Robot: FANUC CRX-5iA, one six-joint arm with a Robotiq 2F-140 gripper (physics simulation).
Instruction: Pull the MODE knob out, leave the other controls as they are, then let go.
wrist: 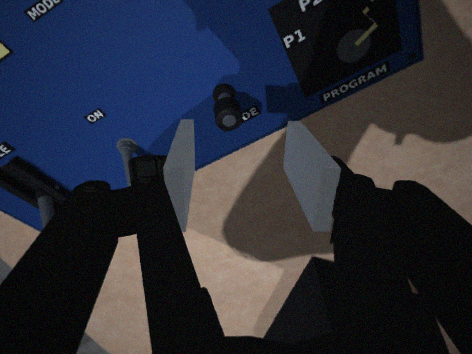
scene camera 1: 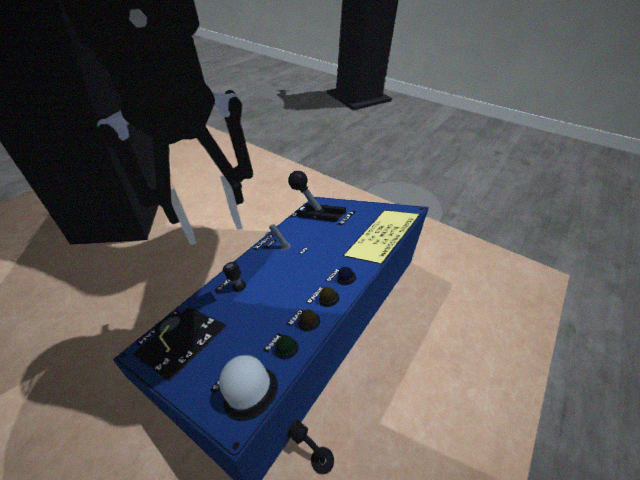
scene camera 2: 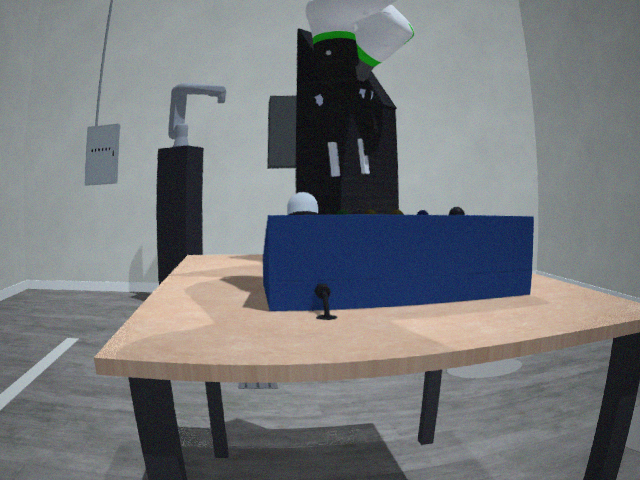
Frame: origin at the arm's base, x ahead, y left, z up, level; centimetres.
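Where they show: gripper, fingertip midpoint: (wrist: 240,144) (scene camera 1: 214,229) (scene camera 2: 350,174).
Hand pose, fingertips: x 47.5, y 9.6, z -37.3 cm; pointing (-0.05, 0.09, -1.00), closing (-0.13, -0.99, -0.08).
Things, the pixels of their top centre, and the offset from my fingertips. "spot": a spot on its surface instead.
- MODE knob at its top centre: (wrist: 223,112) (scene camera 1: 233,267) dz -9.5, dx -0.8, dy +1.7 cm
- toggle switch at its top centre: (wrist: 123,174) (scene camera 1: 277,227) dz -10.0, dx -6.4, dy +12.3 cm
- black-ball lever at its top centre: (scene camera 1: 297,172) (scene camera 2: 456,206) dz -6.2, dx -15.3, dy +21.6 cm
- PROGRAM dial at its top centre: (wrist: 354,41) (scene camera 1: 170,323) dz -10.3, dx +3.8, dy -9.4 cm
- white dome at a spot on its surface: (scene camera 1: 244,382) (scene camera 2: 299,194) spot: dz -4.0, dx +19.7, dy -4.6 cm
- crank at a spot on its surface: (scene camera 2: 324,299) (scene camera 1: 316,451) spot: dz -19.9, dx +25.6, dy +1.2 cm
The MODE knob (scene camera 1: 232,271) (wrist: 227,116) is a black cylindrical head on the blue control box (scene camera 1: 330,330) (scene camera 2: 398,263) (wrist: 165,65). A short grey stem shows between its head and the dark collar at the panel. Its label is partly covered in the wrist view, with "DE" readable. The knob does not show in scene camera 2's view. My gripper (scene camera 1: 215,235) (scene camera 2: 350,174) (wrist: 240,144) is open, with nothing between its pale finger pads. It hangs above and back from the box's rear edge, apart from the knob.
Near the knob are the toggle switch (scene camera 1: 279,237) (wrist: 126,147), the black-ball lever (scene camera 1: 298,180) and the PROGRAM dial (scene camera 1: 168,325) (wrist: 353,46). A white dome (scene camera 1: 244,382) (scene camera 2: 302,203) and several small lamps stand farther across. A crank (scene camera 1: 311,444) (scene camera 2: 324,299) sticks out from the box's side.
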